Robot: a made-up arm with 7 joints.
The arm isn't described. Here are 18 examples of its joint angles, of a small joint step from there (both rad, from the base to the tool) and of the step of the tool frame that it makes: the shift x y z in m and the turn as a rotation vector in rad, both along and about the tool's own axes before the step.
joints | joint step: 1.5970 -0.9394 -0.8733 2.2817 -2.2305 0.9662 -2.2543 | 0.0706 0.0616 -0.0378 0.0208 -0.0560 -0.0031 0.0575
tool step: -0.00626 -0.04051 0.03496 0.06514 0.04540 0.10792
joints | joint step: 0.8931 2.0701 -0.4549 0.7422 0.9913 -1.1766 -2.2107 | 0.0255 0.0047 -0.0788 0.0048 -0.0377 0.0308 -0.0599
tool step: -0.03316 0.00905 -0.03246 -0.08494 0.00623 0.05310
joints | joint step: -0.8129 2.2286 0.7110 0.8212 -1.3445 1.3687 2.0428 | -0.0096 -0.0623 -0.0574 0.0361 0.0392 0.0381 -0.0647
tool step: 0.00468 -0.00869 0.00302 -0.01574 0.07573 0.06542
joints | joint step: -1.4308 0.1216 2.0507 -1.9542 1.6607 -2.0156 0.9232 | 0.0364 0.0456 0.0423 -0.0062 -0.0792 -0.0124 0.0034
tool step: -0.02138 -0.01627 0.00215 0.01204 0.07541 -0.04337
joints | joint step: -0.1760 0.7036 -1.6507 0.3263 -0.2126 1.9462 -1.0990 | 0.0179 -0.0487 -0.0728 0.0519 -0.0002 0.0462 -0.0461
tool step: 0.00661 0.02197 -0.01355 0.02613 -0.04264 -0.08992
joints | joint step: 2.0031 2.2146 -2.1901 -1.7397 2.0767 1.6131 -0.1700 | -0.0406 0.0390 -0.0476 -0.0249 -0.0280 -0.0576 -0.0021
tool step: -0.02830 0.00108 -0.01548 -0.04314 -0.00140 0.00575
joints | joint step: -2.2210 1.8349 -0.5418 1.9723 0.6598 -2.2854 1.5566 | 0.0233 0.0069 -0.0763 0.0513 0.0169 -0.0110 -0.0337
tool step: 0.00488 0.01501 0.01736 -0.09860 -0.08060 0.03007
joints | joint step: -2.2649 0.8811 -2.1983 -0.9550 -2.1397 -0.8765 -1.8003 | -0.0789 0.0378 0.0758 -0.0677 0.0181 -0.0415 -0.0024
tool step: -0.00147 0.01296 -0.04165 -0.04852 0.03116 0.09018
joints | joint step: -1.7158 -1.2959 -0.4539 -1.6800 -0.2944 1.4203 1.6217 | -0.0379 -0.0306 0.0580 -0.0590 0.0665 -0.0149 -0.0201
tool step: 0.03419 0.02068 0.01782 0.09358 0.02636 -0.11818
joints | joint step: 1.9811 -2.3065 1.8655 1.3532 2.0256 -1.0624 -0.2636 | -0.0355 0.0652 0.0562 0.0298 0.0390 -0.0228 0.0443
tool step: 0.06405 -0.00081 0.01484 0.03245 -0.01837 -0.07960
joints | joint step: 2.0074 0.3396 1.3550 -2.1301 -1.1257 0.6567 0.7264 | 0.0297 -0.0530 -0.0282 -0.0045 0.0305 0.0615 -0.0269
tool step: -0.01690 0.00126 0.00796 0.02091 0.01121 0.03956
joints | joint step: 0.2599 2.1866 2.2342 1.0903 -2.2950 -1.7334 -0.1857 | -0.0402 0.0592 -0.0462 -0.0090 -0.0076 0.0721 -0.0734
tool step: 0.02036 -0.01448 -0.01714 -0.09031 -0.09078 -0.08705
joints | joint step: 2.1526 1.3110 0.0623 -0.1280 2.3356 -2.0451 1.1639 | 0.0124 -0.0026 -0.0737 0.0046 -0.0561 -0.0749 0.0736
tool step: -0.02168 0.00101 0.00298 0.11882 0.11716 -0.09094
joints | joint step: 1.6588 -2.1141 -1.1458 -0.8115 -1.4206 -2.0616 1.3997 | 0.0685 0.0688 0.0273 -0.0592 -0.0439 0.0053 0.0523
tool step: 0.02185 0.00275 0.02248 0.10411 0.05961 -0.00628
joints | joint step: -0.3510 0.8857 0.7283 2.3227 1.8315 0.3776 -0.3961 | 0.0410 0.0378 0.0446 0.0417 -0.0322 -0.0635 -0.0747
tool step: -0.01508 -0.00718 -0.02797 -0.17563 0.14151 0.00737
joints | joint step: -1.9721 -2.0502 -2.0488 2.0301 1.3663 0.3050 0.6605 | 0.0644 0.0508 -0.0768 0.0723 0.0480 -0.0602 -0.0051
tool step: -0.03144 -0.06943 0.05577 -0.05237 0.16396 0.11996
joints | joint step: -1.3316 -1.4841 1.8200 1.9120 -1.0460 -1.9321 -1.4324 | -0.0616 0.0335 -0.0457 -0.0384 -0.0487 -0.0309 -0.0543
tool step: -0.00222 -0.00848 -0.00037 -0.05638 -0.03456 0.08167
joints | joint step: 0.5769 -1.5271 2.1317 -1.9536 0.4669 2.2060 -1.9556 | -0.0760 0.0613 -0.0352 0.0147 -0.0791 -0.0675 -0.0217
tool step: 0.01116 0.00481 -0.01215 -0.09839 -0.16289 -0.01074
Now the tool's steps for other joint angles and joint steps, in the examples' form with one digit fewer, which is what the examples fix.
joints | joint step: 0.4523 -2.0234 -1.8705 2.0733 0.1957 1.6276 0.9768 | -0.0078 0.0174 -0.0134 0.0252 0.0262 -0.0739 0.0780
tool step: 0.0014 -0.0027 0.0245 0.1202 0.0409 -0.0482
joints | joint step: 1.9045 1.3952 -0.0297 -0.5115 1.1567 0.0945 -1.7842 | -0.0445 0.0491 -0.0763 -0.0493 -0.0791 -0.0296 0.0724
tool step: -0.0316 -0.0315 0.0157 0.0227 0.0620 0.1240
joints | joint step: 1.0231 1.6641 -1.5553 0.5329 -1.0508 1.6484 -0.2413 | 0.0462 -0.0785 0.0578 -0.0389 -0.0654 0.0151 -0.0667
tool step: -0.0385 0.0068 0.0010 -0.0892 0.0873 0.0663
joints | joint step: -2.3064 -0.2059 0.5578 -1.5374 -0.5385 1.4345 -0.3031 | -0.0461 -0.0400 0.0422 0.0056 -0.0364 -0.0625 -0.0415
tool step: -0.0057 0.0099 -0.0109 -0.0788 0.0989 0.0115
